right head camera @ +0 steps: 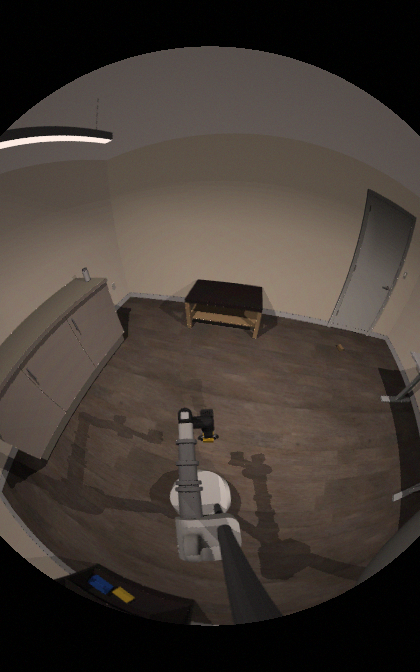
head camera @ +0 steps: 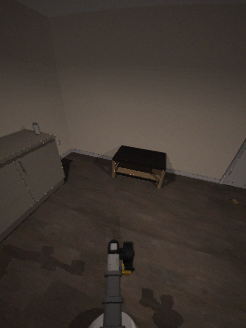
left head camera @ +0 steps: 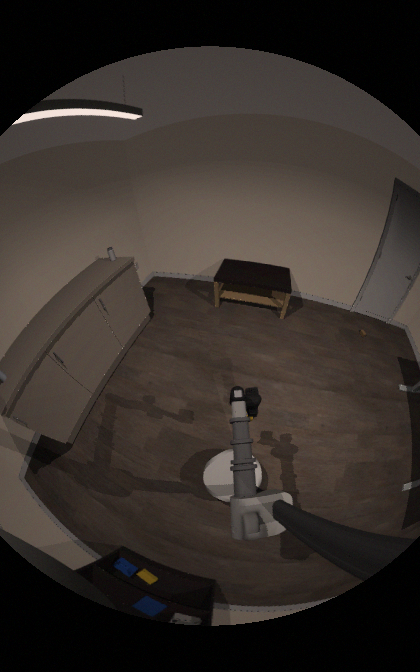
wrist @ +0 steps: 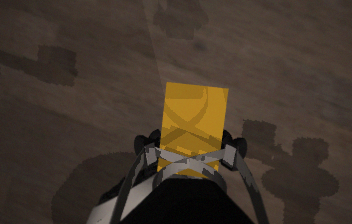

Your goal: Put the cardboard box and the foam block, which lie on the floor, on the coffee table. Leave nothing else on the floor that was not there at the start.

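Places are measured from the robot's base along level axes (x ahead, y left, z up), in centimetres.
Pixels of known places: gripper, between the fingertips: (wrist: 189, 142); robot's base, origin of its link: (left head camera: 231, 474).
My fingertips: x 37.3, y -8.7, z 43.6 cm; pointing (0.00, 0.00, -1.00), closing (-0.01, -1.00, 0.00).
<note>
For each thing: its top centre in the pictures, then the offset to it from my fingertips. Level surfaces: height alone.
- foam block, centre of its top: (wrist: 191, 131) dx +2.0, dy -0.2, dz +3.9 cm
- coffee table, height of its surface: dz -1.4 cm
- can, centre of its top: (left head camera: 108, 247) (head camera: 34, 123) dx +139.7, dy +117.6, dz +59.5 cm
My gripper (head camera: 126, 269) (right head camera: 208, 438) (wrist: 189, 142) is shut on a yellow block, the foam block (wrist: 194, 112), held above the floor with a finger on each side. The block's near end is partly hidden by the fingers in the wrist view. The coffee table (head camera: 140, 156) (left head camera: 253, 274) (right head camera: 225, 294) has a dark top and wooden legs and stands against the far wall, beyond the gripper. A small orange-brown thing (head camera: 234, 201) (left head camera: 363, 332) (right head camera: 340, 346), which looks like the cardboard box, lies on the floor near the door at the right, apart from the gripper.
A long cabinet (head camera: 30, 172) (left head camera: 85, 360) (right head camera: 60, 370) stands at the left, with a can (head camera: 36, 128) (right head camera: 85, 274) on it. A grey door (right head camera: 375, 270) is at the right. Desk feet (right head camera: 390, 399) show at the right edge. A dark shelf unit (left head camera: 212, 595) holding blue and yellow things stands behind.
</note>
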